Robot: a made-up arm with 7 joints. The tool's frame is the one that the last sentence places. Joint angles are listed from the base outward.
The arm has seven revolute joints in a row. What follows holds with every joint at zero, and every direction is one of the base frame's.
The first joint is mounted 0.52 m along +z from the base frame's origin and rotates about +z.
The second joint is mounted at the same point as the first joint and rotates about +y.
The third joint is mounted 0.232 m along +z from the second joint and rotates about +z.
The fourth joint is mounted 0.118 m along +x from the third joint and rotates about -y.
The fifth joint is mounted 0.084 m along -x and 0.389 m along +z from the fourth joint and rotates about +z.
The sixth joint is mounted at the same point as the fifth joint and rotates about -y.
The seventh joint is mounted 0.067 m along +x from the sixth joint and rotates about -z.
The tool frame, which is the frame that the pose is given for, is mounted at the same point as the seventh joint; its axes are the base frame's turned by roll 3.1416, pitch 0 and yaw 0 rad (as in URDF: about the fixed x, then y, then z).
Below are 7 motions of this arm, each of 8 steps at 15 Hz.
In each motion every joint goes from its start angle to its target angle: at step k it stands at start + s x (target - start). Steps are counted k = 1, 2, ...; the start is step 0. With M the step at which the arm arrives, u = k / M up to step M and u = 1 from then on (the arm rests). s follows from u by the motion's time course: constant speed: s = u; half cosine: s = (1 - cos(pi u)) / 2; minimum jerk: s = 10 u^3 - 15 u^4 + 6 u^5.
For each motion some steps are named. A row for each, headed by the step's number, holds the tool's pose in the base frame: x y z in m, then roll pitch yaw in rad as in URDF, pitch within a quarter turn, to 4 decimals.
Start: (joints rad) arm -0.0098 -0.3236 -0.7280 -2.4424 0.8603 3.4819 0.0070
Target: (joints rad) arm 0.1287 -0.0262 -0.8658 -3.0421 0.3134 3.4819 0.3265
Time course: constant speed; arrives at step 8
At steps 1, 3, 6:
1: 0.2782 -0.3269 0.6112 -2.1991 -0.5732 -2.0808
3: 0.2748 -0.3006 0.5427 -2.4303 -0.5839 -1.8717
6: 0.2447 -0.2515 0.4532 -2.7546 -0.5051 -1.5809

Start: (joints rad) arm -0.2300 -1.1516 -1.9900 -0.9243 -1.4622 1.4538 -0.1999
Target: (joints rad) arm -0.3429 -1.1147 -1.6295 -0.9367 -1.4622 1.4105 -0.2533
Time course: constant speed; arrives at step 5
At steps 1, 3, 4, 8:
1: -0.6671 -0.2448 0.6156 2.7345 0.1997 -2.4018
3: -0.6565 -0.2412 0.6761 2.7951 0.1057 -2.3597
4: -0.6496 -0.2373 0.7069 2.8206 0.0569 -2.3398
8: -0.6416 -0.2320 0.7379 2.8429 0.0071 -2.3204

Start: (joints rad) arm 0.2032 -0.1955 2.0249 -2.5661 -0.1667 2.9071 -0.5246
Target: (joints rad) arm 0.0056 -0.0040 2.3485 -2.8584 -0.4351 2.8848 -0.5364
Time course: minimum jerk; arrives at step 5
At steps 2, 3, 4, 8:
2: -0.2826 0.3254 0.4292 2.8937 -0.0050 3.0509
3: -0.2818 0.2812 0.4108 2.9776 0.0388 -3.1004
4: -0.2796 0.2490 0.4024 3.0295 0.0594 -2.9991
8: -0.2789 0.2419 0.4009 3.0400 0.0631 -2.9758

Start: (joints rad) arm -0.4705 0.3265 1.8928 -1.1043 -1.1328 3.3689 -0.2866
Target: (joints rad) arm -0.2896 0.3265 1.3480 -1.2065 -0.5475 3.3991 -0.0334
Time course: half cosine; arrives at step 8
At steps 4, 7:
4: 0.2385 0.3407 1.0147 0.7420 -0.6646 -2.8862
7: 0.3172 0.3357 0.9733 0.4731 -0.9631 -2.6659

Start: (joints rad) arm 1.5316 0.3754 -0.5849 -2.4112 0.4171 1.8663 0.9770
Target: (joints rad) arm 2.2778 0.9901 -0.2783 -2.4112 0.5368 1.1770 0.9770
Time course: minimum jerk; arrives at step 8
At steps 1, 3, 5, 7, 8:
1: 0.2880 0.3584 0.3303 2.3846 0.3992 -0.5375
3: 0.1777 0.3761 0.2581 2.0409 0.4144 -0.4528
5: 0.0167 0.3073 0.1534 1.4437 0.3327 -0.3465
7: -0.0370 0.2284 0.1110 1.1244 0.2183 -0.2726
8: -0.0391 0.2230 0.1089 1.1055 0.2098 -0.2672

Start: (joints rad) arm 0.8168 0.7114 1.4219 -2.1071 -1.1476 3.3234 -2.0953
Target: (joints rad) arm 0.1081 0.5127 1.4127 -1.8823 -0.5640 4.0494 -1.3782
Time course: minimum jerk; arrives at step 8
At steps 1, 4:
1: -0.2923 0.4203 0.6144 1.9978 0.7636 -1.7003
4: -0.0944 0.5024 0.6628 1.4575 0.3295 -2.4870

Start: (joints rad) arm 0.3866 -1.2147 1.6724 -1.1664 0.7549 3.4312 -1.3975
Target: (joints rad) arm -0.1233 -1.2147 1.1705 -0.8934 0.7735 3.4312 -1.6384
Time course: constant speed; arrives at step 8
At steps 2, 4, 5, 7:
2: -0.5491 0.2545 0.7502 1.1019 0.3921 -2.4819
4: -0.5091 0.2929 0.7987 0.9434 0.4950 -2.6847
5: -0.4890 0.3077 0.8205 0.8577 0.5433 -2.7969
7: -0.4506 0.3296 0.8584 0.6703 0.6295 -3.0447

